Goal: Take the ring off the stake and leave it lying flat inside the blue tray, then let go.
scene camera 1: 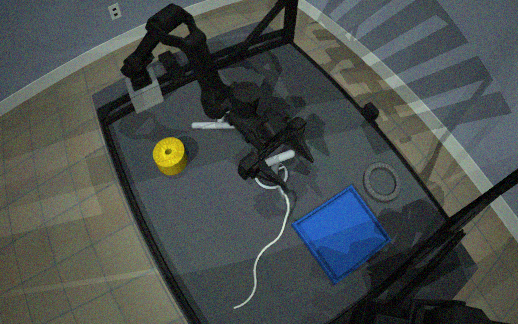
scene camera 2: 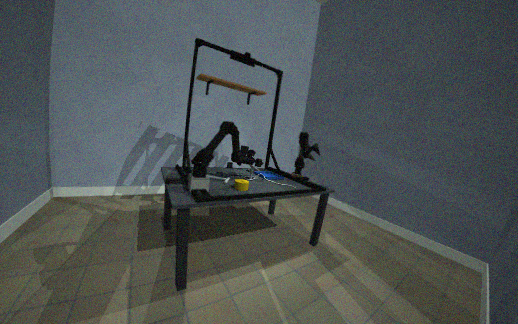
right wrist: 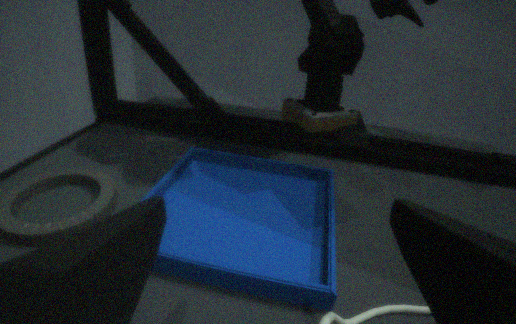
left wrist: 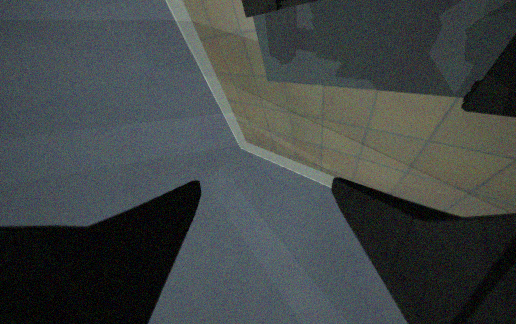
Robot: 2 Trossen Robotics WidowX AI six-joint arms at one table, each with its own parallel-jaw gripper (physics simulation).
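Frame: origin at the left arm's base, x ahead, y left, z up, level; millimetres.
Where they show: left gripper, fingertip midpoint: [scene camera 2: 317, 158] [right wrist: 449, 10] [left wrist: 266, 185]; right gripper, fingertip midpoint: [scene camera 1: 300, 173] [right wrist: 280, 210]; left arm's base at its link origin: [scene camera 2: 297, 173] [right wrist: 320, 105]; right arm's base at its link origin: [scene camera 1: 141, 81] [scene camera 2: 198, 175].
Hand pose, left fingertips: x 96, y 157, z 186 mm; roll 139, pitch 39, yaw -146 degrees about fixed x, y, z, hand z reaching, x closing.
Observation:
Things, the pixels of their top centre, and the offset from my left fingertips. "pt": a spot on its surface instead.
- white ring at a spot on its surface: [scene camera 1: 270, 187] pt dx +313, dy -434, dz -219 mm
- white cord at a spot on its surface: [right wrist: 385, 309] pt dx +248, dy -324, dz -227 mm
- blue tray at its top centre: [right wrist: 241, 197] [scene camera 1: 345, 232] [scene camera 2: 269, 174] dx +94, dy -382, dz -210 mm
- grey ring at its top centre: [right wrist: 56, 196] [scene camera 1: 383, 180] dx +24, dy -566, dz -218 mm
- yellow spool at its top centre: [scene camera 1: 168, 151] [scene camera 2: 242, 181] dx +593, dy -409, dz -183 mm
- second white bar at its top centre: [scene camera 1: 213, 123] dx +530, dy -555, dz -213 mm
A white ring [scene camera 1: 270, 187] lies at a white bar [scene camera 1: 280, 158] that looks like part of the stake; the right arm partly hides both. A white cord [scene camera 1: 288, 210] [right wrist: 385, 309] runs from the ring. The blue tray [scene camera 1: 340, 227] [scene camera 2: 270, 175] [right wrist: 250, 225] is empty. My right gripper [scene camera 1: 299, 175] [scene camera 2: 258, 163] [right wrist: 280, 210] is open, one finger over the white ring in scene camera 1, with nothing between the fingers. The ring and stake do not show in the right wrist view. My left gripper [scene camera 2: 317, 151] [left wrist: 266, 185] is open and empty, far from the ring.
A grey ring [scene camera 1: 366, 182] [right wrist: 50, 227] lies flat on the table beside the tray. A yellow spool [scene camera 1: 170, 157] [scene camera 2: 242, 185] stands at the left in scene camera 1. A second white bar [scene camera 1: 210, 125] lies near the right arm. A black frame borders the table.

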